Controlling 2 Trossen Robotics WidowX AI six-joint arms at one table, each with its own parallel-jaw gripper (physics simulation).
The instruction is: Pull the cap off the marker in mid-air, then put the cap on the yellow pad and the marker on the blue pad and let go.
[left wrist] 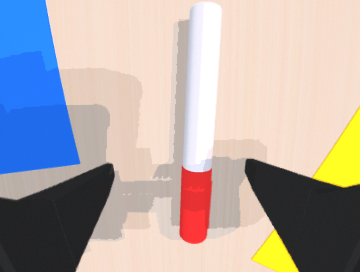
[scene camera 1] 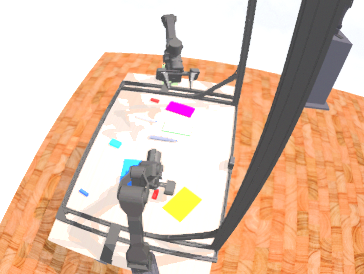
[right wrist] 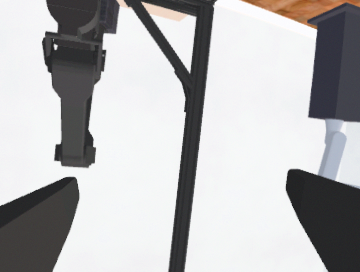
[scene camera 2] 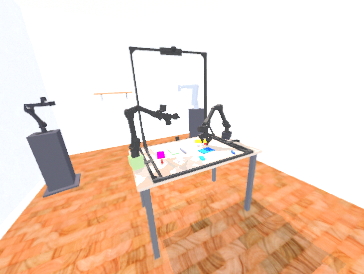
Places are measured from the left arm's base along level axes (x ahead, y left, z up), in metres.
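Pixels of known places: left gripper, fingertip midpoint: [left wrist: 180,167] [scene camera 1: 154,190] [scene camera 2: 204,144]; right gripper, fingertip midpoint: [scene camera 1: 180,89] [right wrist: 183,183]; left arm's base, origin of the base link: [scene camera 1: 142,264] [scene camera 2: 226,131]; right arm's base, origin of the base link: [scene camera 1: 169,68] [scene camera 2: 135,155].
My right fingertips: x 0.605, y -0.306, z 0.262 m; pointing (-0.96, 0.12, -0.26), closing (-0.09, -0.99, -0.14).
Observation:
Ahead of a thing's pixels: the offset from my right fingertips to its top centre.
The marker {0.229 m back, 0.163 m left, 0.331 m down} [left wrist: 202,90] lies on the table, white with its red cap {0.270 m back, 0.185 m left, 0.331 m down} [left wrist: 195,205] [scene camera 1: 155,194] on the near end in the left wrist view. My left gripper [left wrist: 180,167] [scene camera 1: 151,184] is open and empty, above the marker, with a finger on either side of the stretch where cap meets body. Its arm hides the marker's body in scene camera 1. The blue pad {0.126 m back, 0.272 m left, 0.349 m down} [left wrist: 30,90] [scene camera 1: 131,164] lies left of the marker, partly hidden in scene camera 1. The yellow pad {0.344 m back, 0.080 m left, 0.349 m down} [left wrist: 340,160] [scene camera 1: 183,204] lies to its right. My right gripper [right wrist: 183,183] [scene camera 1: 179,82] is open and empty, raised at the far end.
A magenta pad {0.218 m ahead, 0.059 m right, 0.342 m down} [scene camera 1: 180,109] [scene camera 2: 160,155], a small red piece {0.321 m ahead, 0.069 m left, 0.329 m down} [scene camera 1: 155,100], a purple-grey pen {0.027 m ahead, 0.080 m left, 0.331 m down} [scene camera 1: 163,138], a cyan block {0.064 m ahead, 0.334 m left, 0.335 m down} [scene camera 1: 115,143] and a small blue cylinder {0.196 m back, 0.530 m left, 0.329 m down} [scene camera 1: 83,192] lie on the table. Black frame bars run along the table edges, with tall posts at one side.

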